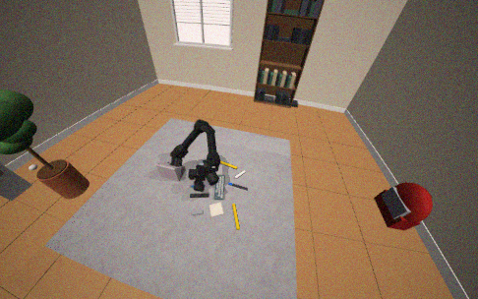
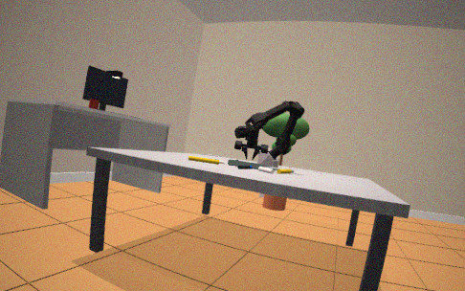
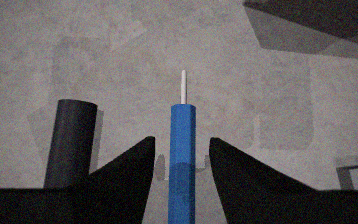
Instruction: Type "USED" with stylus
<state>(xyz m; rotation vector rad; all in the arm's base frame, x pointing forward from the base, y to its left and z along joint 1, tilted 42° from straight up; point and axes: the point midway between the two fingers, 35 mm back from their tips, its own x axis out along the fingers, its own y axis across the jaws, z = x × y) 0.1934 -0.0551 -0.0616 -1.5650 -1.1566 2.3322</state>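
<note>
Right now my gripper tip is 1 cm past the blue stylus and 3 cm above it. Round my gripper tip: dark pen: 26 cm ahead, 8 cm to the left, 3 cm below; then white pad: 19 cm ahead, 12 cm to the right, 3 cm below; then black bar: 5 cm ahead, 6 cm to the right, 2 cm below.
</note>
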